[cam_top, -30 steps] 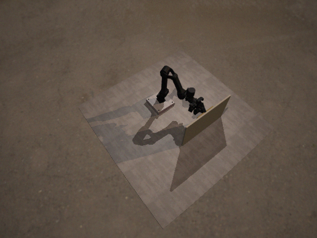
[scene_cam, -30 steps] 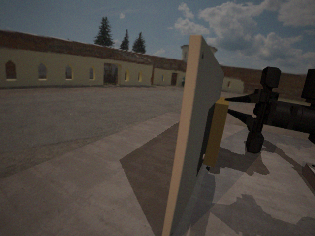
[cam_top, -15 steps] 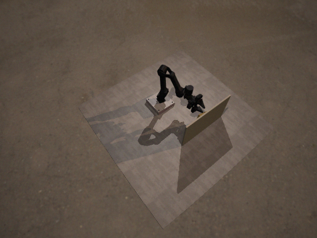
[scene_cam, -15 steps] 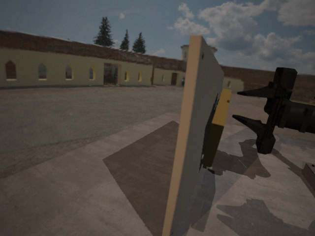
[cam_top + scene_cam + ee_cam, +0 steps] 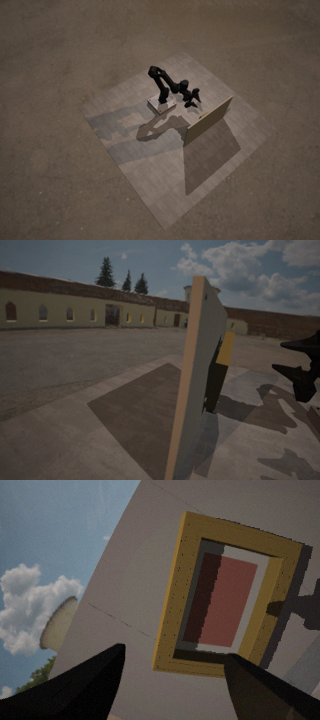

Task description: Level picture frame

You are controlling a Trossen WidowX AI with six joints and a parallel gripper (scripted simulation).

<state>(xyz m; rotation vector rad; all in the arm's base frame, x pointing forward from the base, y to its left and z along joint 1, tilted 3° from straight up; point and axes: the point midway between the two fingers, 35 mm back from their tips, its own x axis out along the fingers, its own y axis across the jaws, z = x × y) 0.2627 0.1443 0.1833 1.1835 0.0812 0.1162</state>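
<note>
Right now the picture frame is 12 cm ahead of my gripper tip, 6 cm below it and 1 cm to the right of it. Round my gripper tip: wall panel: 13 cm ahead, 6 cm below.
</note>
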